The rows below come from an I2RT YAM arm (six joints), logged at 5 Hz.
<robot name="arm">
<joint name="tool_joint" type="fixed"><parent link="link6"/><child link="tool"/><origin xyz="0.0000 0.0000 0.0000" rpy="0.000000 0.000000 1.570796"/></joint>
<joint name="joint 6" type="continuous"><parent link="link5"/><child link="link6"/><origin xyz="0.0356 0.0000 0.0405" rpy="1.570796 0.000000 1.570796"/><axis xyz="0 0 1"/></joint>
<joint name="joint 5" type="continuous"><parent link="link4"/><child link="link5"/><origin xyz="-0.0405 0.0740 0.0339" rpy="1.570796 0.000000 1.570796"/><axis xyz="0 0 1"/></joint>
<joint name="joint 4" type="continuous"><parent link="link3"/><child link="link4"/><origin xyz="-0.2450 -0.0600 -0.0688" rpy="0.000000 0.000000 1.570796"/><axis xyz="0 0 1"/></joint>
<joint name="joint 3" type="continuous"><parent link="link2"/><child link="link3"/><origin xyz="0.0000 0.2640 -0.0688" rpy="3.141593 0.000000 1.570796"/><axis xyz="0 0 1"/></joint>
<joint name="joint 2" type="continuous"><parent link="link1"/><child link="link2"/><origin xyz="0.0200 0.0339 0.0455" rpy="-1.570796 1.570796 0.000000"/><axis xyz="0 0 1"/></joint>
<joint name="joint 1" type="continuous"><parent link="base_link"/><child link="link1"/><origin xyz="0.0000 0.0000 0.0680" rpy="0.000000 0.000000 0.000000"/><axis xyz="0 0 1"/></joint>
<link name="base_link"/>
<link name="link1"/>
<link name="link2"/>
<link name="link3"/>
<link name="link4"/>
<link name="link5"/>
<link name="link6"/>
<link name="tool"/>
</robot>
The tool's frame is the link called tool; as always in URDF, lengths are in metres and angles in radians. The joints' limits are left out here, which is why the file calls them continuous.
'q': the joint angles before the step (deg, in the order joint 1, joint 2, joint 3, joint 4, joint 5, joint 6). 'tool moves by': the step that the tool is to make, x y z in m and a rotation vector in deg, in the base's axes. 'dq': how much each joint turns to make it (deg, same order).
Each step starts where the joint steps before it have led.
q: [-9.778 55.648 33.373 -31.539 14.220 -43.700]
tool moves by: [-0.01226 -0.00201 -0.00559 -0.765 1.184 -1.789]
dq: [-1.112 -2.737 -2.106 -1.655 1.179 -0.013]
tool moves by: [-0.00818 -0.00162 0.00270 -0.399 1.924 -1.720]
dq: [-0.854 -1.530 0.500 -3.920 1.123 0.295]
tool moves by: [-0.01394 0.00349 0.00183 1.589 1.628 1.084]
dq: [-0.166 -3.614 -0.267 -5.154 -1.701 -0.417]
